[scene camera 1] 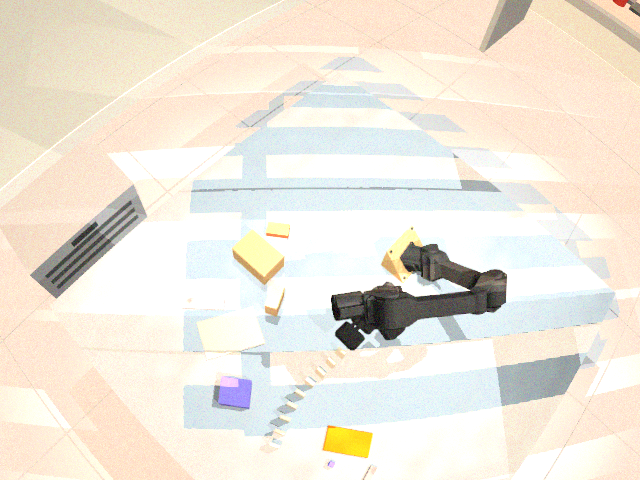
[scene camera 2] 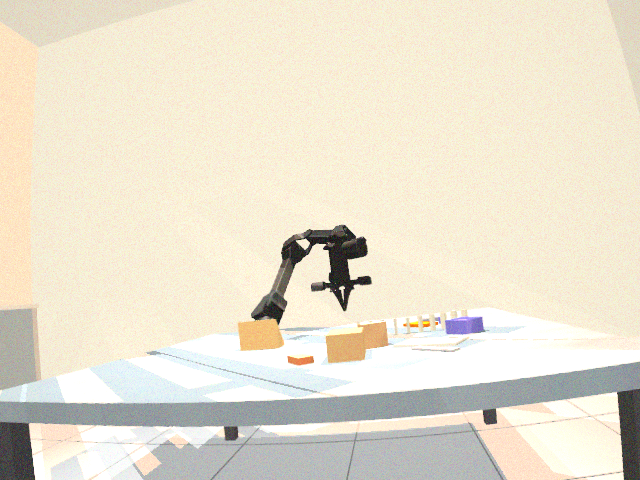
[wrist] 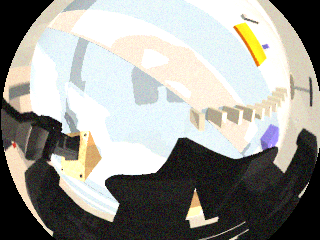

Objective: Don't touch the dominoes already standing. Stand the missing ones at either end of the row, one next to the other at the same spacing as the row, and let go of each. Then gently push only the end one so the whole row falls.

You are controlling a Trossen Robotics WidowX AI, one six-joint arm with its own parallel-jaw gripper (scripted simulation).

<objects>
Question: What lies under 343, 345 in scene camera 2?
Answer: A tan box.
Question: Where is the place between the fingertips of my gripper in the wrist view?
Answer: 182, 141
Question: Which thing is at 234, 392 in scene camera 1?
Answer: A purple block.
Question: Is my gripper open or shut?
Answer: Shut.
</objects>
